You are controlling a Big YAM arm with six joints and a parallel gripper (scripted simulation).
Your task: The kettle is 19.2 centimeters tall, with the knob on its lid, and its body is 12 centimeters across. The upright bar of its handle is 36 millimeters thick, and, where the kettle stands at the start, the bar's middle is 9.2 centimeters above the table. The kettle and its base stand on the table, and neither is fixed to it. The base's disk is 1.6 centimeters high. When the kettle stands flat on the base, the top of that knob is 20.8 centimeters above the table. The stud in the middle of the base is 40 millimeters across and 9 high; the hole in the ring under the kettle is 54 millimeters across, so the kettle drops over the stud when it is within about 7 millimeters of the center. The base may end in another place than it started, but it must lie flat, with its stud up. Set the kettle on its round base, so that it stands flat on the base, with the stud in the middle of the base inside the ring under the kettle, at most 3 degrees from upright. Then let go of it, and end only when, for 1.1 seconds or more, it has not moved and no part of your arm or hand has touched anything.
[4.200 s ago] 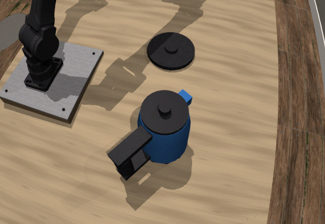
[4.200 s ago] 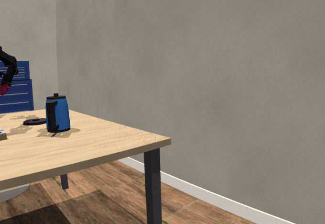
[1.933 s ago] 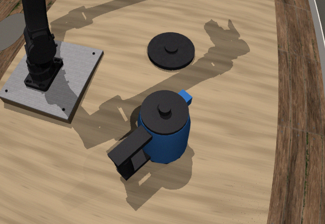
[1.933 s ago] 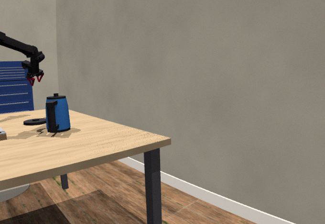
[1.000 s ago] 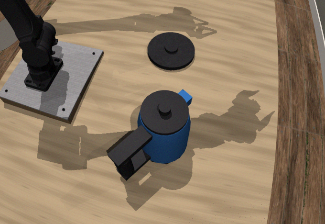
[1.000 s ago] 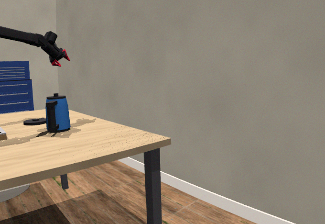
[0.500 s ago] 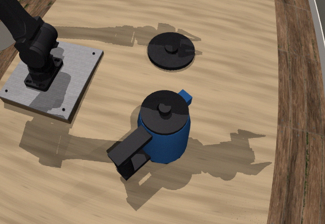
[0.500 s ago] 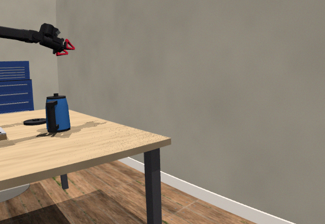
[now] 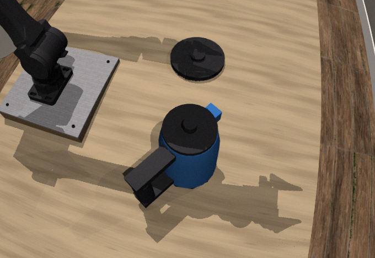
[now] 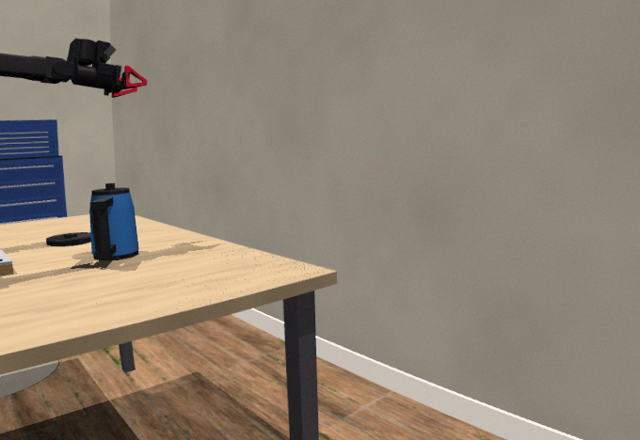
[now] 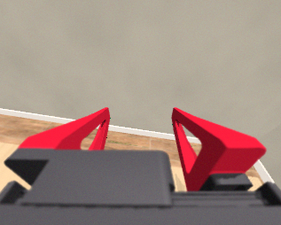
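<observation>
The blue kettle is 170 mm behind my hand, 180 mm to the right of it and 380 mm below it. The rest, counted from my hand: black round base: 200 mm behind, 150 mm to the left, 460 mm below.
</observation>
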